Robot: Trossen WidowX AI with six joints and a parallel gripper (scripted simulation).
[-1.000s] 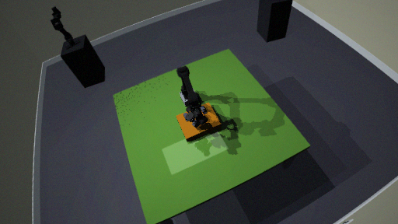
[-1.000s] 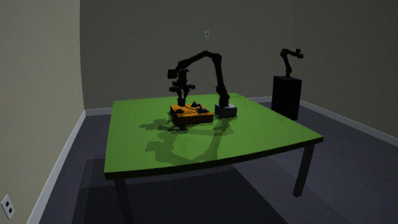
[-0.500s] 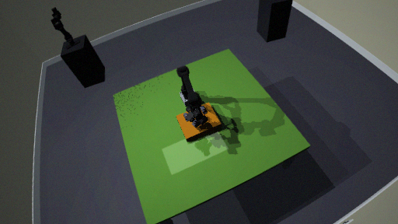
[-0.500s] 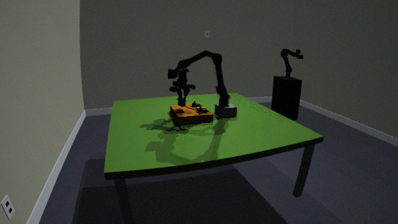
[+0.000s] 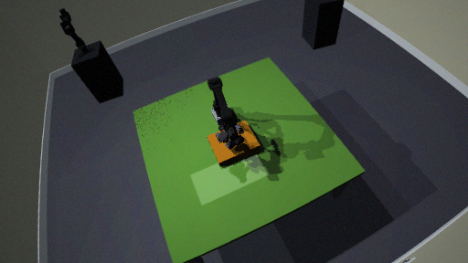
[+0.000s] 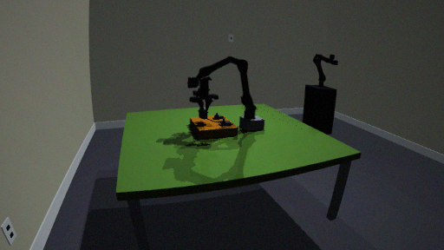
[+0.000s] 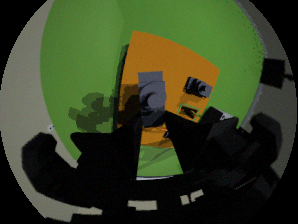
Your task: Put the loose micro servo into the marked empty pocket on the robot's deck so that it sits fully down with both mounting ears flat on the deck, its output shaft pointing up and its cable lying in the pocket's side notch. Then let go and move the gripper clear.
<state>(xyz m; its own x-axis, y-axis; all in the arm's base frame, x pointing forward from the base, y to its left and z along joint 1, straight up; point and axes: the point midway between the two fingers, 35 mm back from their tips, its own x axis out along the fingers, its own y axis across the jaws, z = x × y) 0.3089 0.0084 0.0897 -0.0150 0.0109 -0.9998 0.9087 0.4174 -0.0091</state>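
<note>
My gripper tip is 10 cm above the orange deck, 1 cm to the right of it and 1 cm past it.
</note>
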